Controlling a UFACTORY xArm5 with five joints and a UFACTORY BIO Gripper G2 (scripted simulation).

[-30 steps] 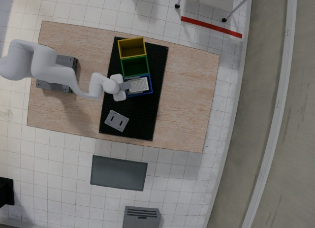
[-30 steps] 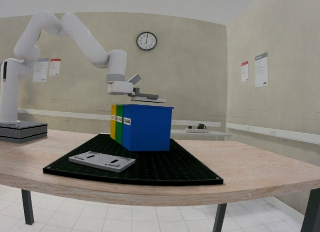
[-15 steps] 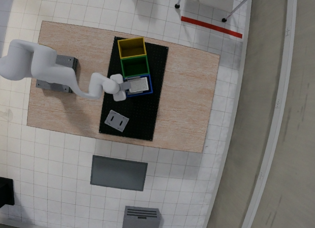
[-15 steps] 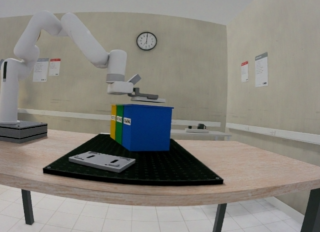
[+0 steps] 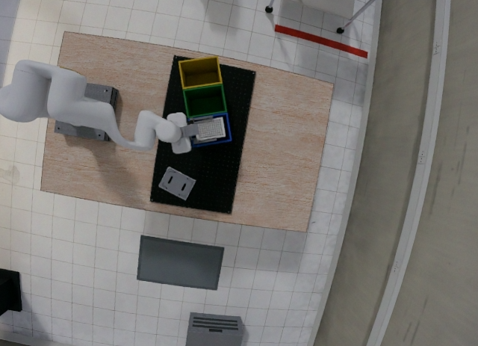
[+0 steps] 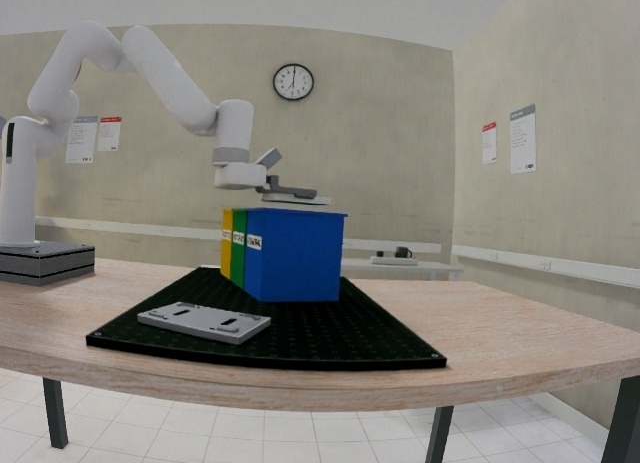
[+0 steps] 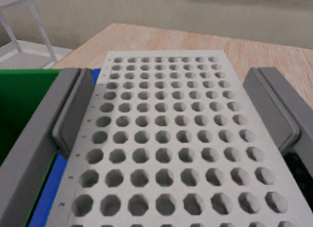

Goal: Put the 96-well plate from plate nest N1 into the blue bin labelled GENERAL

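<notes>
Right now my hand is 13 cm above the blue general bin. Also, from my hand: green bin: 13 cm to the left, 13 cm below, 4 cm behind; then white 96-well plate: 1 cm below; then yellow bin: 25 cm to the left, 13 cm below, 8 cm behind.
</notes>
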